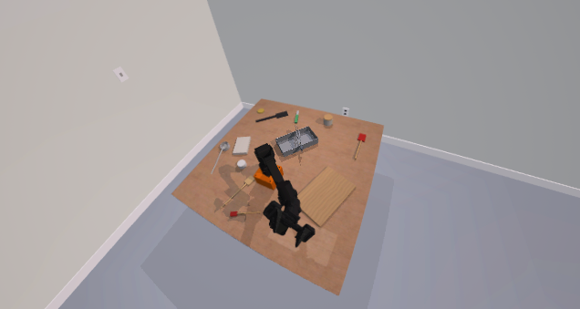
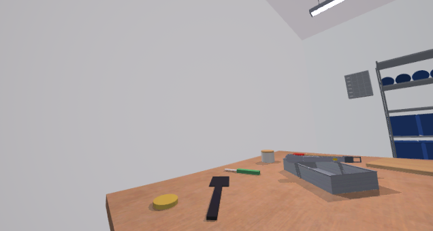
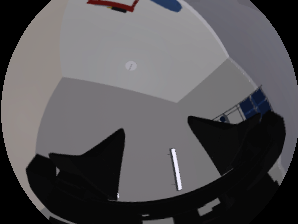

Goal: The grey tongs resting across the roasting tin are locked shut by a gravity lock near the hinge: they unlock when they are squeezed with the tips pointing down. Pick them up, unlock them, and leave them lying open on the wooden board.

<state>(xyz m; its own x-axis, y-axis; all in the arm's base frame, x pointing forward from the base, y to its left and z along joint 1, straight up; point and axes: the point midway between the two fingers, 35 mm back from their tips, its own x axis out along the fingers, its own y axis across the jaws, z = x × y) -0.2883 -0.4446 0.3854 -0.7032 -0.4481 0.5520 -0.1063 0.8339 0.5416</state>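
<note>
Now: gripper tip 690 mm short of the grey roasting tin, 500 mm to the right of it and 470 mm above it. Round my gripper tip: beige block (880 mm to the left, 490 mm below, 420 mm ahead); then red spatula (940 mm ahead, 490 mm below, 60 mm to the left); then wooden board (490 mm below, 420 mm ahead, 80 mm to the left).
</note>
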